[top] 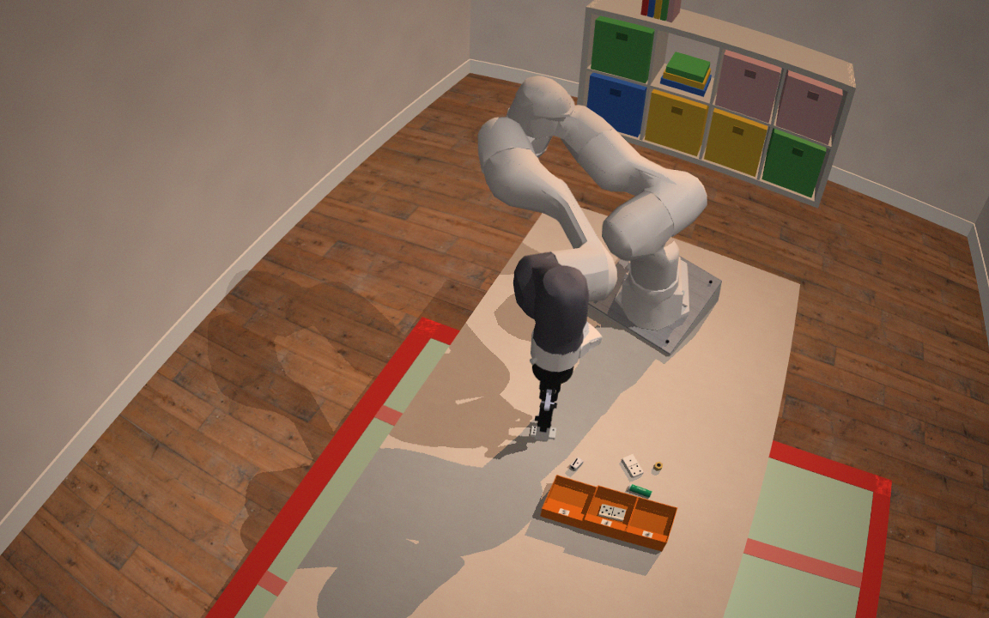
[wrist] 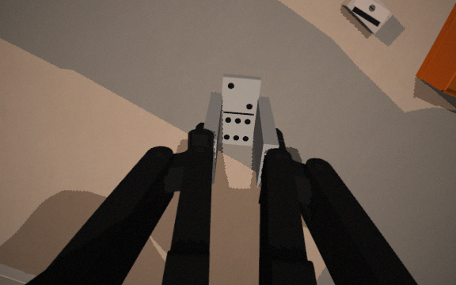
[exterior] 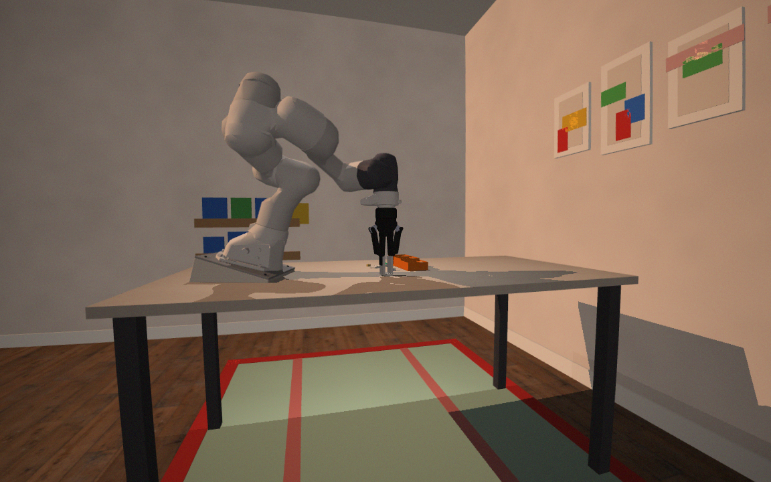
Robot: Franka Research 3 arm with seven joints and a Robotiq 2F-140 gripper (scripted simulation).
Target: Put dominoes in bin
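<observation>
My gripper is now 16 cm short of the orange three-compartment bin, 18 cm to the right of it and 2 cm above it. The rest, counted from my hand: brass nut: 2 cm ahead, 25 cm to the left, 3 cm below; green battery: 9 cm ahead, 23 cm to the left, 3 cm below; grey ribbed item: 6 cm ahead, 9 cm to the left, 3 cm below.
</observation>
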